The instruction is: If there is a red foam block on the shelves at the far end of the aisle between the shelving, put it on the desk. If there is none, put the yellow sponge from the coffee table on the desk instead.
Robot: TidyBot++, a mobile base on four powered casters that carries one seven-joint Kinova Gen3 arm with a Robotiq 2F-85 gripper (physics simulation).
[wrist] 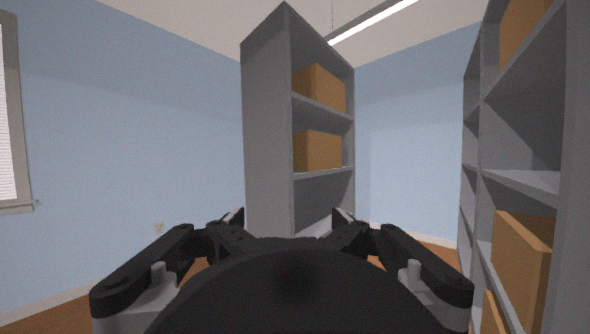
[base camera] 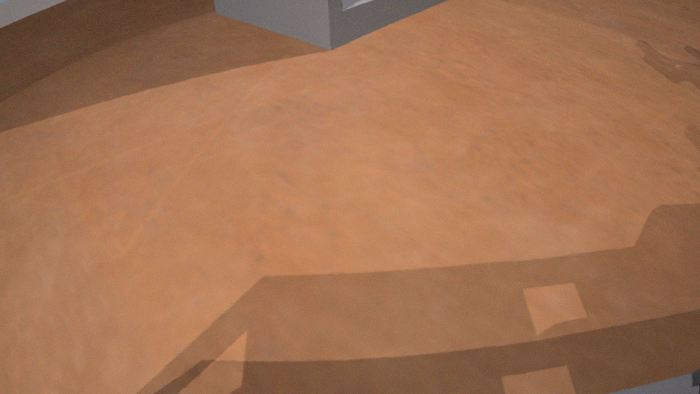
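Observation:
My gripper is open, its two fingers spread apart at the lower middle of the wrist view, with no object between them. A grey shelf unit stands ahead in the middle of the wrist view, with brown boxes on two of its shelves. Another grey shelf unit stands close on the right and also holds brown boxes. The gripper hides the lower part of the middle unit. No red foam block, yellow sponge, desk or coffee table shows in either view.
In the base camera view the bottom corner of a grey unit stands on the brown floor at the top middle. Shadows cross the floor at the bottom. In the wrist view a blue wall with a window is on the left.

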